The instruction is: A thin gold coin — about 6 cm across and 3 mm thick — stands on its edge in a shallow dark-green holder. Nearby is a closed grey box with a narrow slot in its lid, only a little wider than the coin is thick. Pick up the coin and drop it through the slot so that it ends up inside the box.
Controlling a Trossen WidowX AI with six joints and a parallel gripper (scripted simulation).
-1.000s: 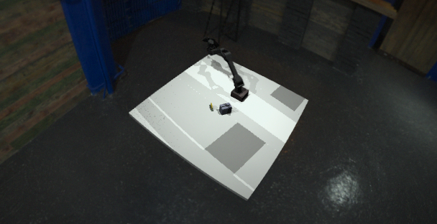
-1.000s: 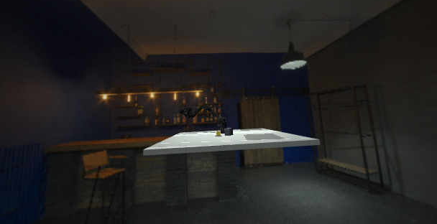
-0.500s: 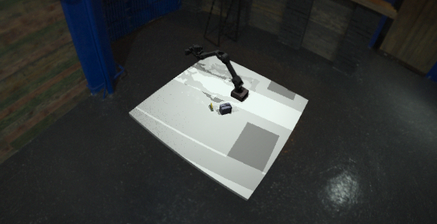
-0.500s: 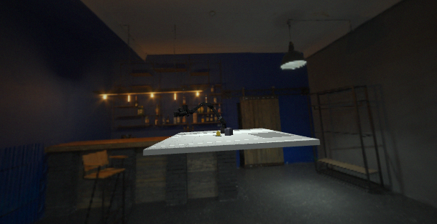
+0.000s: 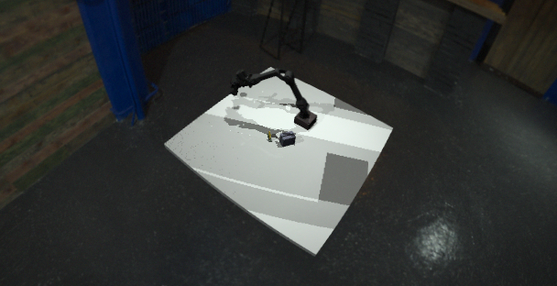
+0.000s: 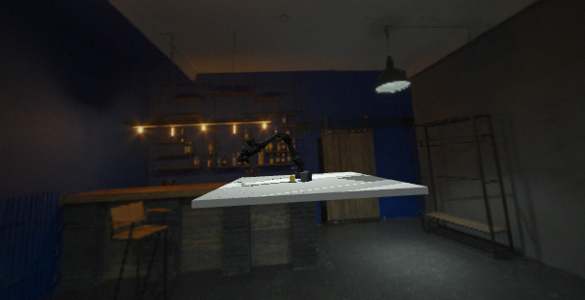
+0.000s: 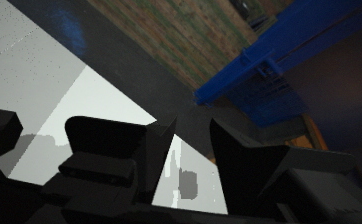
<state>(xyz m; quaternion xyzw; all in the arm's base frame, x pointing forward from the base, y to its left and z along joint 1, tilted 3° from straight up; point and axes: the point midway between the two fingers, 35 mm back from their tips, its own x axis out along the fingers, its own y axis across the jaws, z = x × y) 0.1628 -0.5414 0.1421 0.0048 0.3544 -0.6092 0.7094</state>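
The gold coin is 460 mm to the left of my gripper tip, 170 mm below it and 120 mm ahead of it.
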